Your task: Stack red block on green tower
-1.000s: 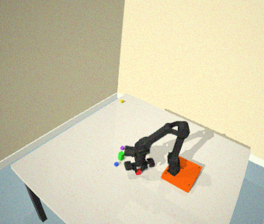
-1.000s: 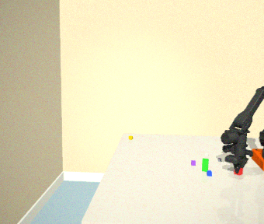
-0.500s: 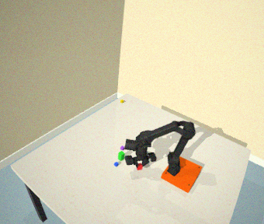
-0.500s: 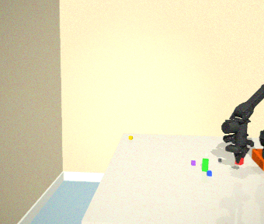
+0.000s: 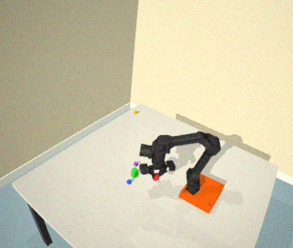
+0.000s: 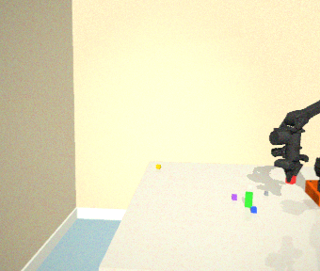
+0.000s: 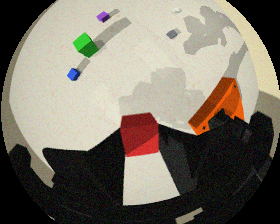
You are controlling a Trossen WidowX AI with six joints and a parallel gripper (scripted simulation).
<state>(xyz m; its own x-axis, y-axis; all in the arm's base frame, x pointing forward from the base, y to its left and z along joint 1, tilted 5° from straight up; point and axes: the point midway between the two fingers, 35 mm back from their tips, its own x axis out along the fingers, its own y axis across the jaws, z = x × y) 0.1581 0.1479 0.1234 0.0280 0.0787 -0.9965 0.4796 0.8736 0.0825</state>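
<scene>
Now: the blue cube 14 cm ahead of my gripper tip, 11 cm below it and 7 cm to the left of it. Round my gripper tip: red block (1 cm above); then purple cube (23 cm ahead, 11 cm below, 6 cm to the right); then grey cube (17 cm to the right, 11 cm below, 9 cm ahead).
</scene>
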